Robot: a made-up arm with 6 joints. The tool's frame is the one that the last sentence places.
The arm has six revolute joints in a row. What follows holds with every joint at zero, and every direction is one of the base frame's. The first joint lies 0.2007 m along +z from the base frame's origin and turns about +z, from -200 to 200 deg. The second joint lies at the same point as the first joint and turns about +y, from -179.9 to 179.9 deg. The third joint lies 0.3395 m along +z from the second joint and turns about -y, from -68 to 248 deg. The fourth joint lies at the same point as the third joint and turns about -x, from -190 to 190 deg. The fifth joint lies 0.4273 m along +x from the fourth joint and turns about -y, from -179.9 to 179.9 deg. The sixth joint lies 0.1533 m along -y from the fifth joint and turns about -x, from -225 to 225 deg. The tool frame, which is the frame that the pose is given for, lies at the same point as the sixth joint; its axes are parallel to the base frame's.
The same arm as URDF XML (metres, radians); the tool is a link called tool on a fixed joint. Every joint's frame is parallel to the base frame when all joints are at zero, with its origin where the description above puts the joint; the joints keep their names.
<robot name="arm">
  <joint name="tool_joint" type="fixed">
    <parent link="link6"/>
    <child link="tool"/>
    <origin xyz="0.0000 0.0000 0.0000"/>
  </joint>
  <joint name="joint 6" type="revolute">
    <parent link="link5"/>
    <child link="link6"/>
    <origin xyz="0.0000 -0.1533 0.0000"/>
    <axis xyz="-1 0 0"/>
    <limit lower="-3.9270" upper="3.9270"/>
  </joint>
  <joint name="joint 5" type="revolute">
    <parent link="link4"/>
    <child link="link5"/>
    <origin xyz="0.4273 0.0000 0.0000"/>
    <axis xyz="0 -1 0"/>
    <limit lower="-3.1398" upper="3.1398"/>
  </joint>
  <joint name="joint 4" type="revolute">
    <parent link="link3"/>
    <child link="link4"/>
    <origin xyz="0.0000 0.0000 0.0000"/>
    <axis xyz="-1 0 0"/>
    <limit lower="-3.3161" upper="3.3161"/>
  </joint>
  <joint name="joint 3" type="revolute">
    <parent link="link2"/>
    <child link="link3"/>
    <origin xyz="0.0000 0.0000 0.3395"/>
    <axis xyz="0 -1 0"/>
    <limit lower="-1.1868" upper="4.3284"/>
  </joint>
  <joint name="joint 2" type="revolute">
    <parent link="link1"/>
    <child link="link2"/>
    <origin xyz="0.0000 0.0000 0.0000"/>
    <axis xyz="0 1 0"/>
    <limit lower="-3.1398" upper="3.1398"/>
  </joint>
  <joint name="joint 1" type="revolute">
    <parent link="base_link"/>
    <child link="link1"/>
    <origin xyz="0.0000 0.0000 0.2007"/>
    <axis xyz="0 0 1"/>
    <limit lower="-3.4907" upper="3.4907"/>
  </joint>
  <link name="base_link"/>
  <link name="link1"/>
  <link name="link2"/>
  <link name="link3"/>
  <link name="link4"/>
  <link name="link5"/>
  <link name="link6"/>
  <link name="tool"/>
</robot>

